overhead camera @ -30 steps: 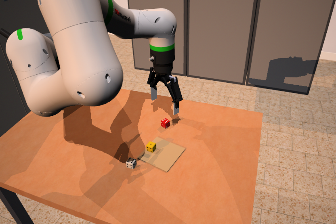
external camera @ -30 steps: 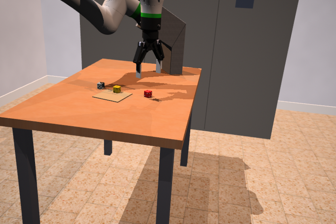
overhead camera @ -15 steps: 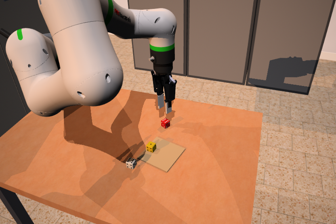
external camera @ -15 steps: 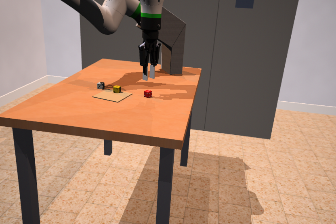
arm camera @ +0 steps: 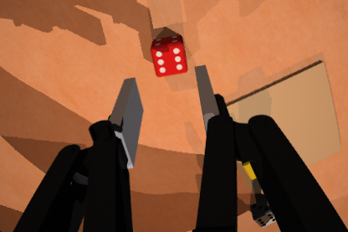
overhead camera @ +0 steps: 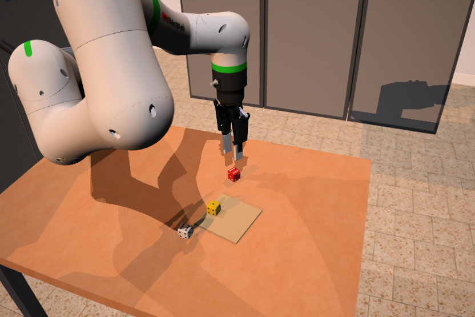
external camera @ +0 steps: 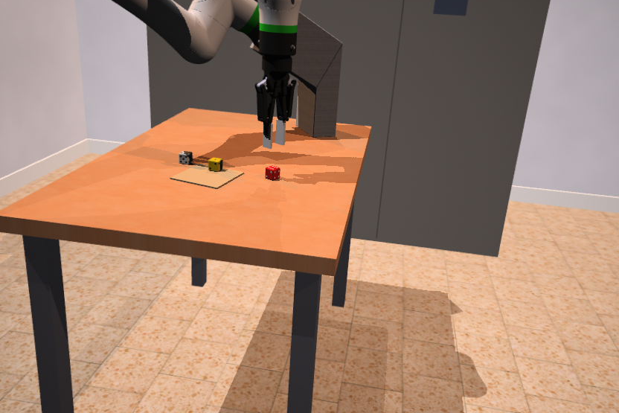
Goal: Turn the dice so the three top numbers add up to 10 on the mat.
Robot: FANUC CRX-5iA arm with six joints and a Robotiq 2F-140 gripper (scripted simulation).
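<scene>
Now: hand 110 mm above the red die. The rest, counted from my hand: white die (80 mm behind, 250 mm to the right, 110 mm below); then yellow die (20 mm behind, 160 mm to the right, 100 mm below); then tan mat (20 mm ahead, 170 mm to the right, 120 mm below).
</scene>
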